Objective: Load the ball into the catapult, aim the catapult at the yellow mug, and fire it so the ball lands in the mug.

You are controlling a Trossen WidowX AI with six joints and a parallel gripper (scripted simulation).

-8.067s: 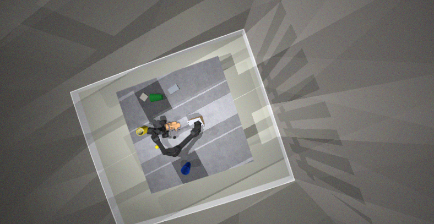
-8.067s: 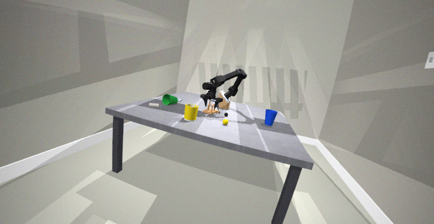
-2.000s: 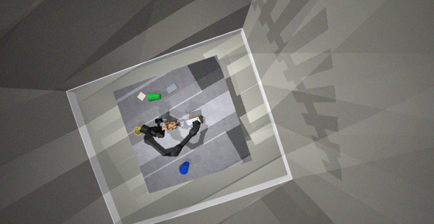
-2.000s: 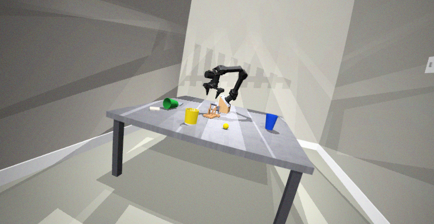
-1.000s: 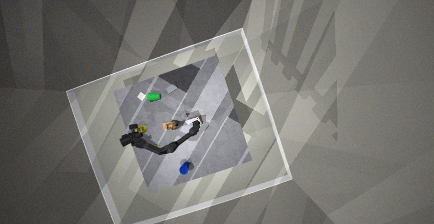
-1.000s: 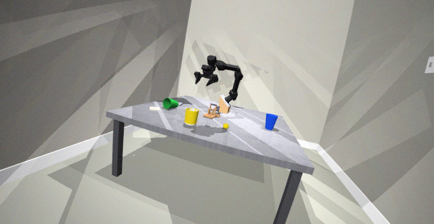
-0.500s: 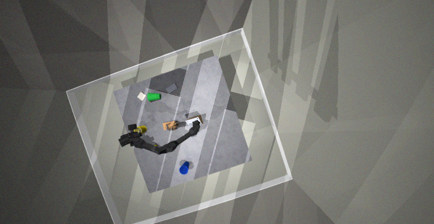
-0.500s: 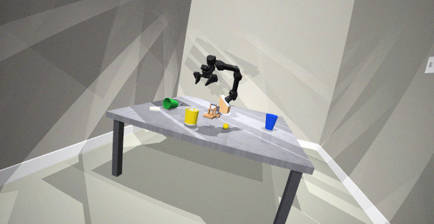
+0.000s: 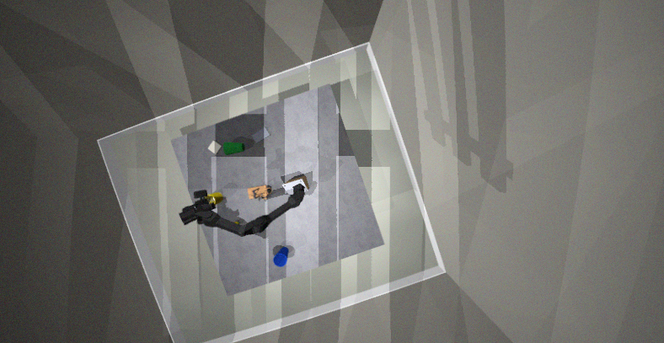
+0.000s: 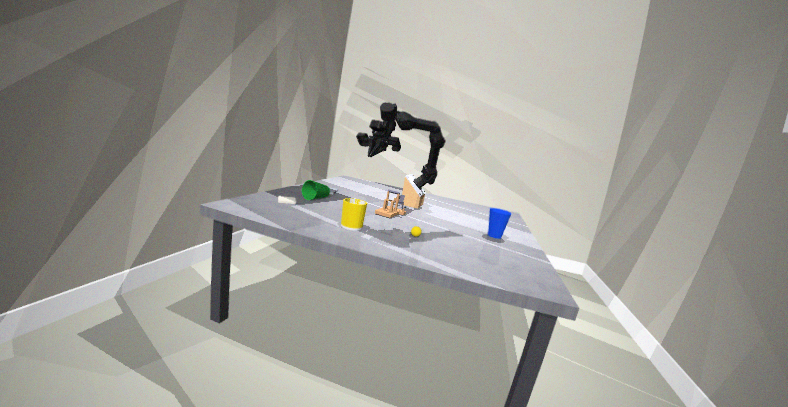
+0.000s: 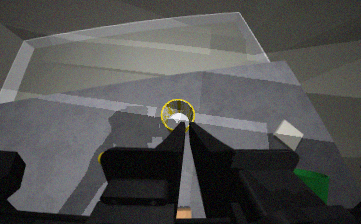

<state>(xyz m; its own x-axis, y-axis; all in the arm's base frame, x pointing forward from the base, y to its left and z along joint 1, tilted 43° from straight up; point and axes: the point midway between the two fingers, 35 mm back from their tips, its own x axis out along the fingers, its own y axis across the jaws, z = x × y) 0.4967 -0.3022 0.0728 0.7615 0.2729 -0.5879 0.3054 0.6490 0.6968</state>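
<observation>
The small black ball is 330 mm behind my gripper tip, 210 mm below it and 120 mm to the left of it. From my gripper tip the other things lie so: yellow ball 250 mm below, 230 mm to the left, 30 mm ahead; wooden catapult 260 mm behind, 220 mm below, 120 mm to the left; yellow mug 240 mm below, 70 mm ahead, 10 mm to the right.
</observation>
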